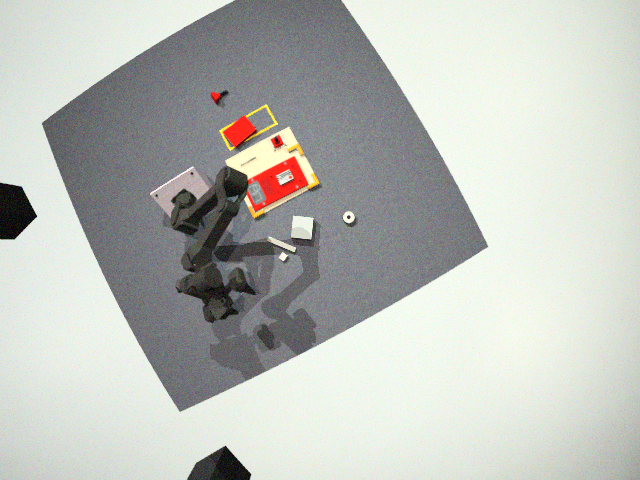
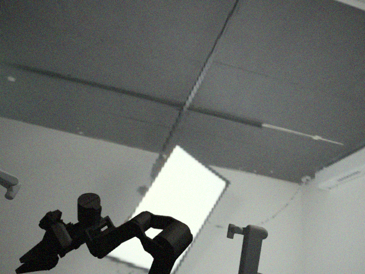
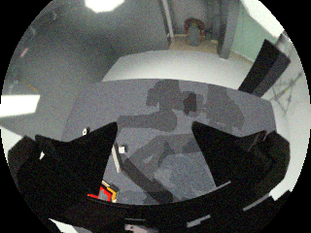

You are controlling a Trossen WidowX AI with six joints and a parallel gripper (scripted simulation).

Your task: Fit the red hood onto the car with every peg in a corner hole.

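My gripper tip is now 29 cm short of the red hood, 49 cm to the right of it and 17 cm above it. The rest, counted from my gripper tip: white bar: 18 cm ahead, 9 cm to the left, 17 cm below; white block: 26 cm ahead, 9 cm to the left, 16 cm below; white cube: 15 cm ahead, 5 cm to the left, 17 cm below.
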